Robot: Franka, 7 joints.
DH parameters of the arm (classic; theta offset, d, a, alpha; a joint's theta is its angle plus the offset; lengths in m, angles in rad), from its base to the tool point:
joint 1: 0 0.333 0 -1.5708
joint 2: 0 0 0 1.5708
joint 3: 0 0.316 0.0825 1.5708
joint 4: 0 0 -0.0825 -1.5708
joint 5: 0 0.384 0 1.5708
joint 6: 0 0 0.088 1.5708
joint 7: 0 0.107 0 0
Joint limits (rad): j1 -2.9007..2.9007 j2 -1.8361..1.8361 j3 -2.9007..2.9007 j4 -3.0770..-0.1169 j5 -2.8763..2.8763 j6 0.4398..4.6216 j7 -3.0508..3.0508
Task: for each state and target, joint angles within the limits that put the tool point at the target. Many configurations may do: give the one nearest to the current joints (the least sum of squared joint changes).
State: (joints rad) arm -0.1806 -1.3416 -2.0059 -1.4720 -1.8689 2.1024 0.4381
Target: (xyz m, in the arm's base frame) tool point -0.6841 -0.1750 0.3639
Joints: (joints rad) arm -0.6636 -0.9656 -1.8511 -1.6507 -1.8236 2.0178 0.4381
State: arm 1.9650 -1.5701 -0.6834 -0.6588 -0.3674 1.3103 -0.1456
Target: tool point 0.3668 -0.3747 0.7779
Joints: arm 1.8521 -1.4110 -0.5095 -0.9242 -0.2873 1.0907 -0.1456
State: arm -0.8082 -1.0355 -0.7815 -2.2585 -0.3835 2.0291 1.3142
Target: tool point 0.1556 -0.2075 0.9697
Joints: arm -0.5242 -0.7201 -0.1569 -1.6848 -0.3761 2.3172 1.3142
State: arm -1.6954 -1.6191 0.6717 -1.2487 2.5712 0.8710 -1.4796
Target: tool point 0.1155 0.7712 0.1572
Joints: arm -1.4640 -1.8361 1.0638 -0.6452 2.5696 1.2080 -1.4796
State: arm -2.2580 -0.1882 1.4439 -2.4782 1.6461 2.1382 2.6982
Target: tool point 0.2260 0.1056 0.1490
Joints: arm -1.7569 -0.1037 1.9956 -2.9687 1.5905 1.9583 2.6982
